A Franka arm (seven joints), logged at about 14 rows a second.
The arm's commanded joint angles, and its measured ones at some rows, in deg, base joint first. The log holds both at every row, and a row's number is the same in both.
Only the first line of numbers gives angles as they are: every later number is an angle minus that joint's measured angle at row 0.
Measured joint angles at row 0: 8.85, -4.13, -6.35, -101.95, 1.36, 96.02, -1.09
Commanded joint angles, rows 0 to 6: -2.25, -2.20, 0.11, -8.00, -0.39, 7.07, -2.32; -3.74, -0.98, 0.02, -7.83, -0.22, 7.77, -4.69; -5.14, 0.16, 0.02, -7.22, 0.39, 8.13, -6.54; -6.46, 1.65, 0.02, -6.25, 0.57, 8.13, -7.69; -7.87, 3.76, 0.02, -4.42, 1.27, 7.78, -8.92; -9.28, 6.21, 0.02, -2.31, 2.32, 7.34, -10.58; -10.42, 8.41, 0.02, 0.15, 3.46, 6.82, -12.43
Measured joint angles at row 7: -7.50, 3.47, -0.56, -5.39, 1.00, 7.75, -8.47
